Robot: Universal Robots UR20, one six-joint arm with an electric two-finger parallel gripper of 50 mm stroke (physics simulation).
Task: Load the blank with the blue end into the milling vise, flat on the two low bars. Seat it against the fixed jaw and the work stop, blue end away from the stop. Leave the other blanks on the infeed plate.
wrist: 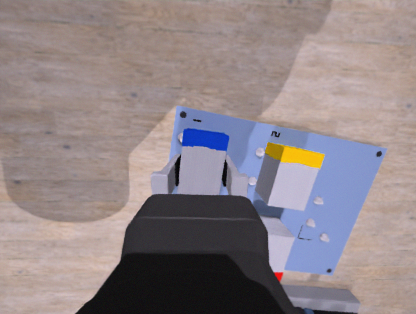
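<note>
The blank with the blue end (203,162) is in the wrist view left of centre, over the number 1 corner of the infeed plate (350,175). Its blue end points to the top of the view. My gripper (201,163) is shut on this blank, with a dark pad against each long side. The lower part of the blank is hidden behind the gripper body. The vise's bars, jaws and work stop cannot be made out in this view.
A blank with a yellow end (292,180) stands to the right on the plate. A blank with a red end (280,245) is below it, partly hidden by the gripper body. Small pale pins stick up from the plate. A grey metal edge (325,296) shows at the lower right.
</note>
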